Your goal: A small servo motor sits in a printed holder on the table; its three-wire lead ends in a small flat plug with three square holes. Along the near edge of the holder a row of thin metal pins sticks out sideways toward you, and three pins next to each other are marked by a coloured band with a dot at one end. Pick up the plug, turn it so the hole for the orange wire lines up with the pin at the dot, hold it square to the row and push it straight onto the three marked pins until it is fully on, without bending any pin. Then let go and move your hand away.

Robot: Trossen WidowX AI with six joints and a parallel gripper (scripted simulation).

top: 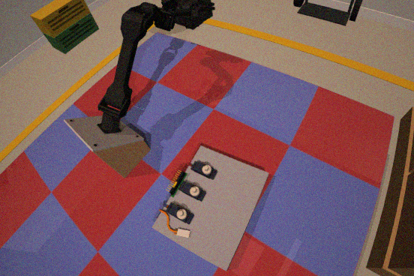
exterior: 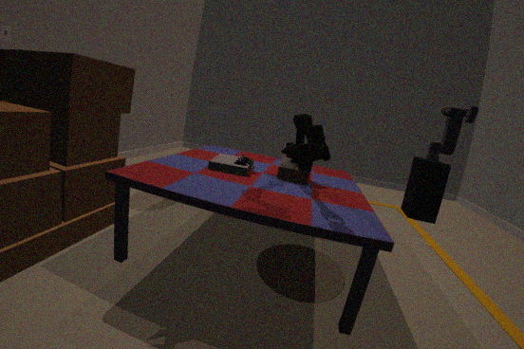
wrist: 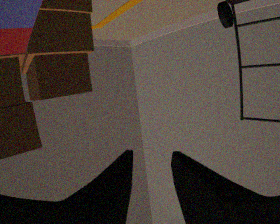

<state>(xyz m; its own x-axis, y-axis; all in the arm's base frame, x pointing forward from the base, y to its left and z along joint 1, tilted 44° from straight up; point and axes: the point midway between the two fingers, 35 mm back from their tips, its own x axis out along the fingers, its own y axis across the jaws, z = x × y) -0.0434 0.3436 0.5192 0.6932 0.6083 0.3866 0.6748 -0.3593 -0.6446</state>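
My gripper tip is 590 mm to the left of the servo, 370 mm short of it and 210 mm above it. Round my gripper tip: grey holder plate 570 mm to the right, 480 mm ahead, 240 mm below.
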